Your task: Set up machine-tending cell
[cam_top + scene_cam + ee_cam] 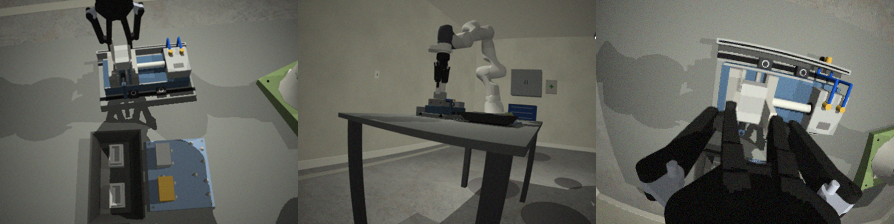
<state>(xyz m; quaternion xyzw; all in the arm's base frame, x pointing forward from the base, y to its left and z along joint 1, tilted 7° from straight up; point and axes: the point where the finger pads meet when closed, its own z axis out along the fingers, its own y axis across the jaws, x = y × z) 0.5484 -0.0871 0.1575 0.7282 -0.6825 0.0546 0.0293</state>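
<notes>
Now: the fixed jaw 80 mm below my hand, 30 mm ahead of it and 10 mm to the left of it. Round my hand: work stop (70 mm below, 50 mm to the left); moving jaw (80 mm below, 30 mm behind); vise (120 mm below, 70 mm behind).
</notes>
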